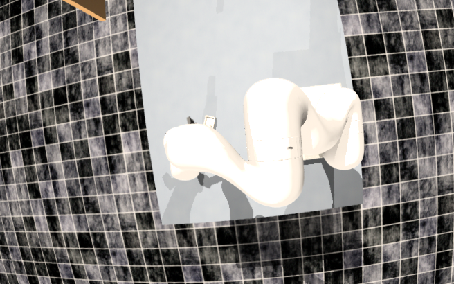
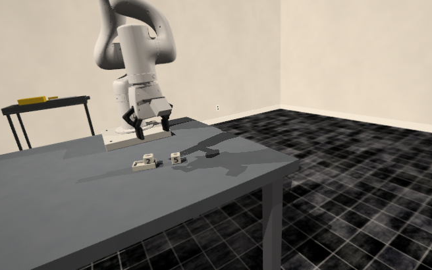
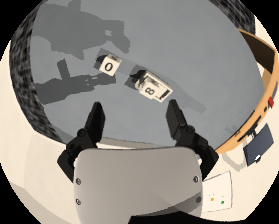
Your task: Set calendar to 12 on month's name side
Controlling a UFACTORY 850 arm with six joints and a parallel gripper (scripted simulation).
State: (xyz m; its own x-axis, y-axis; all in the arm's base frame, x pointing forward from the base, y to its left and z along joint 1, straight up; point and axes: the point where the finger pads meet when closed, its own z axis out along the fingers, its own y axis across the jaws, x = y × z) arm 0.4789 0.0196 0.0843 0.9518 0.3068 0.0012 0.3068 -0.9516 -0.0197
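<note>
Now: the calendar tray 11 cm below my hand, 5 cm to the right of it and 2 cm behind it.
</note>
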